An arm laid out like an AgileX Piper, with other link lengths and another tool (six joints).
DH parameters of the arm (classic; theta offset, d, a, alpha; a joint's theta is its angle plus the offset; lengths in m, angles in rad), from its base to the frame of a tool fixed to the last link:
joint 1: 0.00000 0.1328 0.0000 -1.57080
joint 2: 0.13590 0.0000 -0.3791 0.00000
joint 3: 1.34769 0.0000 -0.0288 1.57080
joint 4: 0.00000 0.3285 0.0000 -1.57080
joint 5: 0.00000 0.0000 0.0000 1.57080
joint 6: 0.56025 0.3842 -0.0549 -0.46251
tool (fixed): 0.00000 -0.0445 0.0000 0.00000
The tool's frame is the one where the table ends.
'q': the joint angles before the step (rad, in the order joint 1, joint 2, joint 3, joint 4, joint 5, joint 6). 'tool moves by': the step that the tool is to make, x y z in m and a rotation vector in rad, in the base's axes. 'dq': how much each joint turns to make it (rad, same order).
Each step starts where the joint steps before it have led.
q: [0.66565, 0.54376, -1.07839, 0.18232, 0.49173, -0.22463]
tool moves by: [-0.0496, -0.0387, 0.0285, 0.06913, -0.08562, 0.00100]
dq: [-0.00017, -0.11457, 0.00017, 0.00037, 0.00428, 0.00174]
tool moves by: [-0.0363, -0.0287, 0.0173, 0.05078, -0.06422, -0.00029]
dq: [0.00023, -0.07967, -0.00022, -0.00053, -0.00205, 0.00042]
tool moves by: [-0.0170, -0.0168, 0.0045, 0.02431, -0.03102, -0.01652]
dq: [-0.01645, -0.04492, 0.00769, 0.00039, -0.00219, -0.00029]
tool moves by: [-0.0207, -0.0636, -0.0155, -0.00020, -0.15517, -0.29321]
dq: [-0.18278, -0.15833, 0.15984, -0.12725, -0.13292, -0.01137]
